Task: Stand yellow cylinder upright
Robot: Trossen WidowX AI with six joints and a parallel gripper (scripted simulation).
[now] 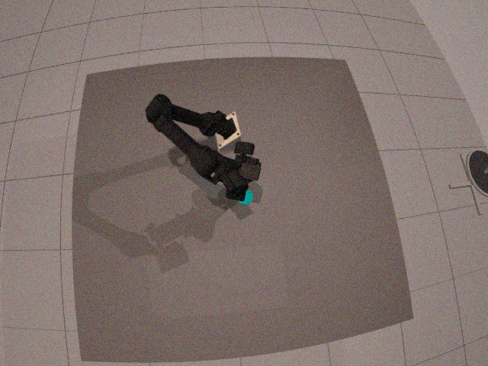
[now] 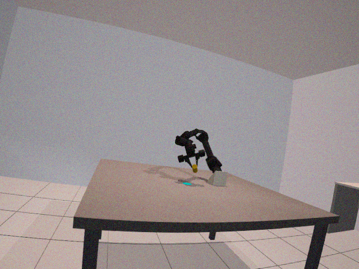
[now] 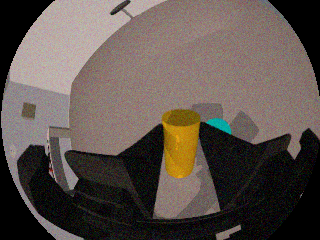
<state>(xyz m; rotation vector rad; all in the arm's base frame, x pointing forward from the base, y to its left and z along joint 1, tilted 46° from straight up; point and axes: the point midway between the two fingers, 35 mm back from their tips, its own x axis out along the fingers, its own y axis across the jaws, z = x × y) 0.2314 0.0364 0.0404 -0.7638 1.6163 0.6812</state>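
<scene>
Now: the cyan circle 20 mm ahead of my gripper tip, 20 mm to the right of it and 120 mm below it. From my gripper tip the other things lie so: yellow tall cylinder: 10 mm behind, 10 mm to the right, 10 mm below.
</scene>
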